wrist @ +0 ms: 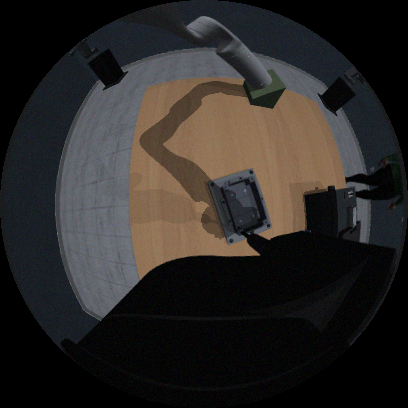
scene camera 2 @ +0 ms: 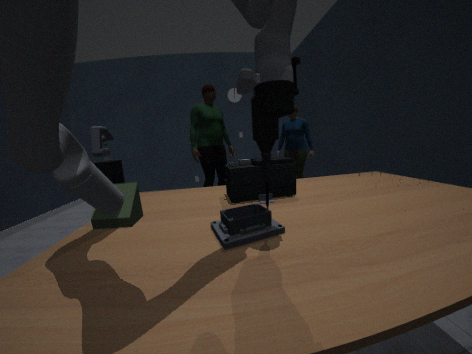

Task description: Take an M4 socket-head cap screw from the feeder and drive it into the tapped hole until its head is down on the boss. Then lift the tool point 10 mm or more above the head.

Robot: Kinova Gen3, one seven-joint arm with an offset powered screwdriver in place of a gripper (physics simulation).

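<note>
The dark screwdriver (scene camera 2: 267,204) (wrist: 246,234) points down, with its thin bit at the far right corner of the open dark housing (scene camera 2: 245,221) (wrist: 258,200) in the scene view. In the wrist view the tip is at the housing's lower edge. Whether it touches there, and whether a screw is on the bit, is too dark and small to tell. The housing sits on a grey base plate (scene camera 2: 250,240) (wrist: 221,211) with holes at its corners. The black feeder box (scene camera 2: 260,183) (wrist: 321,212) stands behind the housing. The tapped hole and any screw head cannot be made out.
A green block (scene camera 2: 131,207) (wrist: 272,97) bears the arm's grey base at the table's far left in the scene view. A small light bracket (scene camera 2: 266,198) is at the feeder's front. Two people (scene camera 2: 210,125) (scene camera 2: 296,132) stand beyond the wooden table (scene camera 2: 375,250) (wrist: 175,175). Arm shadows cross the table.
</note>
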